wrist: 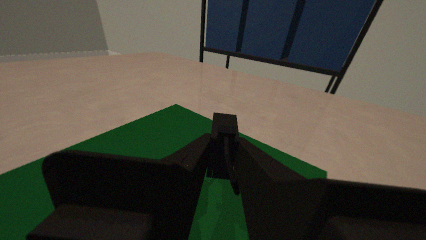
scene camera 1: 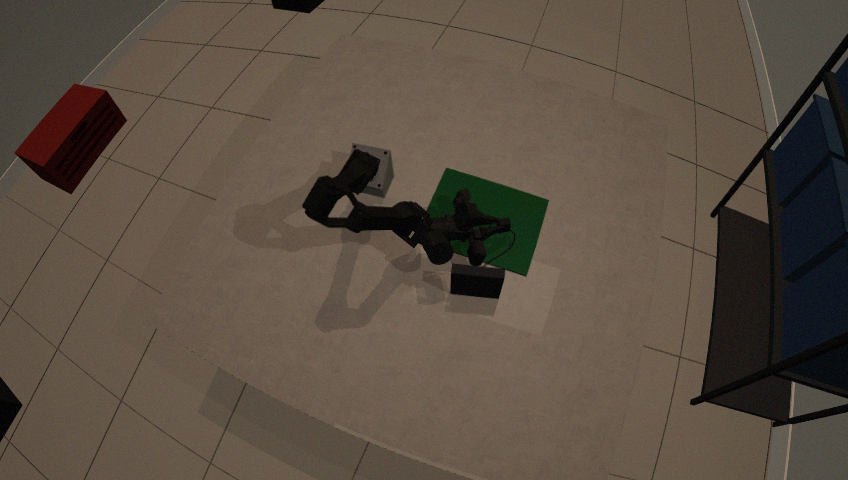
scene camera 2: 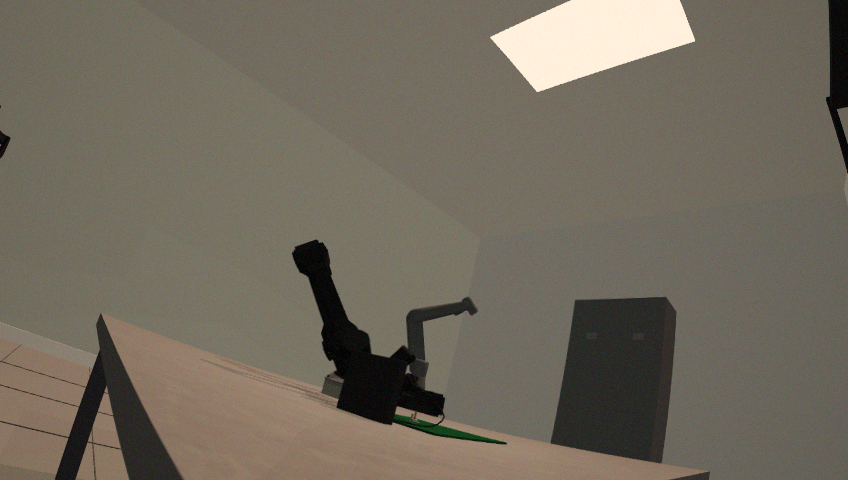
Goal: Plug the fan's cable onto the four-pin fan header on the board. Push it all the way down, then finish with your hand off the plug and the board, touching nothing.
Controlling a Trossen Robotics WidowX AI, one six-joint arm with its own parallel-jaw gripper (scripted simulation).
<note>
In view: the gripper (scene camera 1: 501,224), a black fan cable plug (wrist: 223,125), a black fan (scene camera 2: 372,384) and a green board (scene camera 1: 526,212).
The gripper shows as well in the wrist view (wrist: 223,141) and in scene camera 2 (scene camera 2: 434,400). The black fan is seen too in scene camera 1 (scene camera 1: 468,280). The green board also shows in the wrist view (wrist: 155,136) and in scene camera 2 (scene camera 2: 442,431).
</note>
